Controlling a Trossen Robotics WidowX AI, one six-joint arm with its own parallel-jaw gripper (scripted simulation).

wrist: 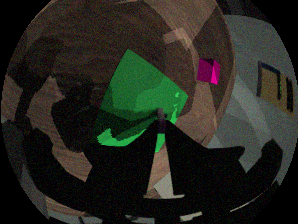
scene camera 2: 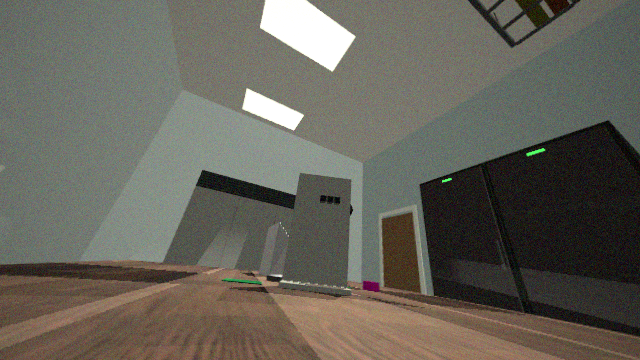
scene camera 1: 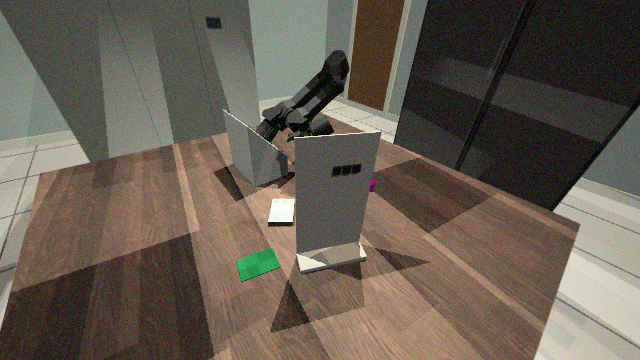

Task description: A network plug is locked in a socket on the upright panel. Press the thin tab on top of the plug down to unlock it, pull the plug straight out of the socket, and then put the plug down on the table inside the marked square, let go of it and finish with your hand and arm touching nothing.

Scene:
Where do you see a grey upright panel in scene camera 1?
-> At 333, 173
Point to a green square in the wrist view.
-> At 137, 90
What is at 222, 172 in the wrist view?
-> My gripper.

